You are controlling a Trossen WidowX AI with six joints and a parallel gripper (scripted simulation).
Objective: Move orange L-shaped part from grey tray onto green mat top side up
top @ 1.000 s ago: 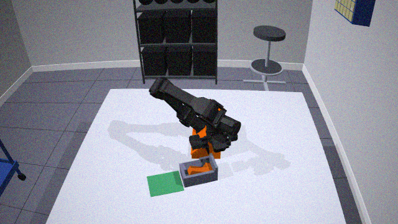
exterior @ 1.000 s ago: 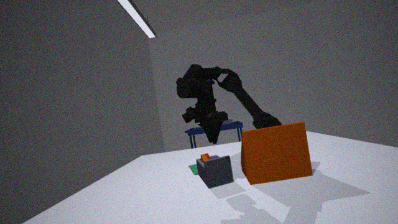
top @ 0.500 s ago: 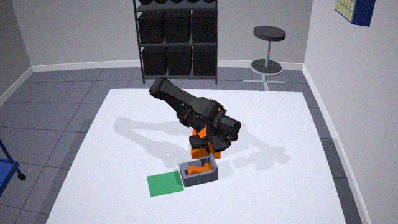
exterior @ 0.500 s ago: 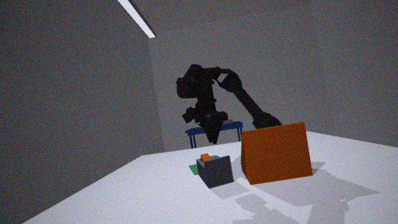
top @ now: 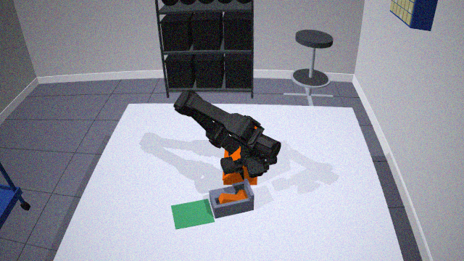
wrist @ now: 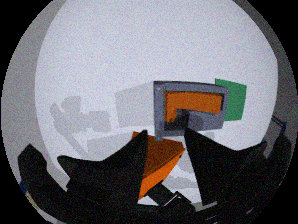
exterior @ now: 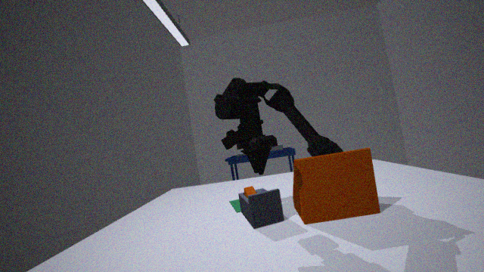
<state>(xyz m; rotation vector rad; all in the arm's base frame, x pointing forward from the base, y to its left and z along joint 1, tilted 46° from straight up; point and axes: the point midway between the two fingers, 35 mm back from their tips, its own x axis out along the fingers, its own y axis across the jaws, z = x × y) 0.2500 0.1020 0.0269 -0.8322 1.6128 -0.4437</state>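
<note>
My gripper tip is now 100 mm above the orange L-shaped part, 40 mm to the left of it and 10 mm short of it. Also, from my gripper tip: green mat: 210 mm to the right, 160 mm below, 50 mm ahead.
</note>
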